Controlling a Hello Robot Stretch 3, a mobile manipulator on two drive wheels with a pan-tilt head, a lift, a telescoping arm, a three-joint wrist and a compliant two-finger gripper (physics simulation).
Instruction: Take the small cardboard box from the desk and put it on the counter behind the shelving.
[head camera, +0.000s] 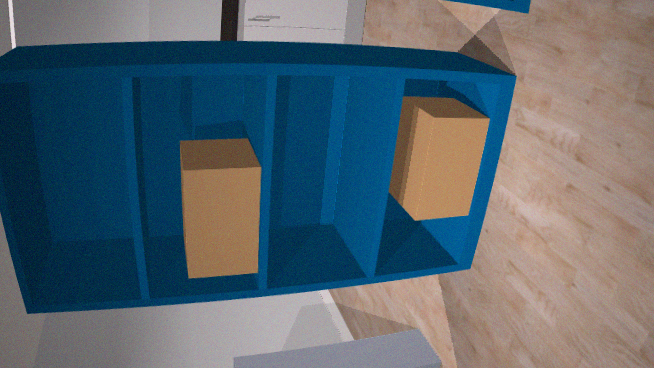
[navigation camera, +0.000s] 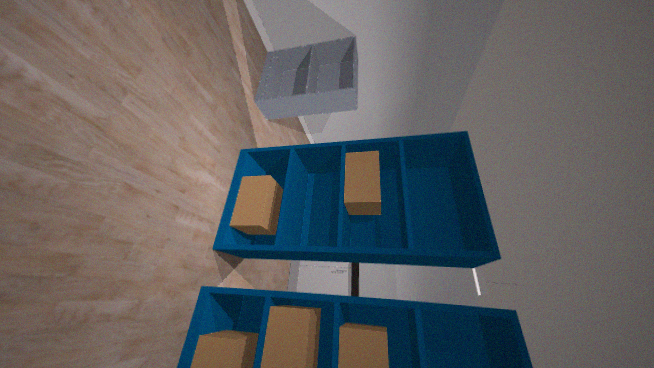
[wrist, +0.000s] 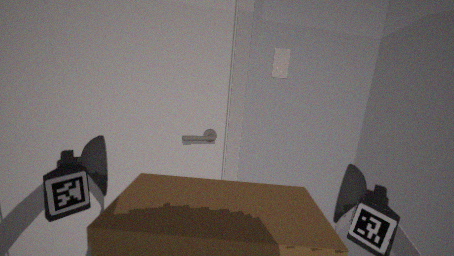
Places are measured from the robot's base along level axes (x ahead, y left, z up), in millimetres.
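Pixels of known places: gripper, between the fingertips: (wrist: 223, 170).
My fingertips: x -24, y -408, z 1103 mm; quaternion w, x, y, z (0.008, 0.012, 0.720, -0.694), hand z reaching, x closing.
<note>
Ahead of a thing's pixels: the offset from my fingertips to its top centre. Level surfaces: height alone.
My gripper (wrist: 223, 170) is shut on the small cardboard box @[0 mm ahead, 68 mm left, 15 mm up] (wrist: 215, 195). The brown box sits between the two fingertips at the bottom of the wrist view, its lower part cut off by the frame. The blue shelving (head camera: 250, 54) (navigation camera: 380, 254) shows in the head and navigation views, with brown boxes in some compartments. A white cabinet (head camera: 295, 15) (navigation camera: 320, 275) with a handle shows past its edge; whether this is the counter I cannot tell. The desk does not show.
A second blue shelf unit (head camera: 500, 4) (navigation camera: 380, 301) stands beyond a gap. A grey open unit (head camera: 340, 352) (navigation camera: 310, 102) stands on the other side, near a pale wall. Wooden floor @[1102 mm down] (head camera: 575, 200) (navigation camera: 125, 175) runs alongside. A white door (wrist: 125, 90) and light switch @[196 mm back, 825 mm right, 175 mm up] (wrist: 281, 63) face the gripper.
</note>
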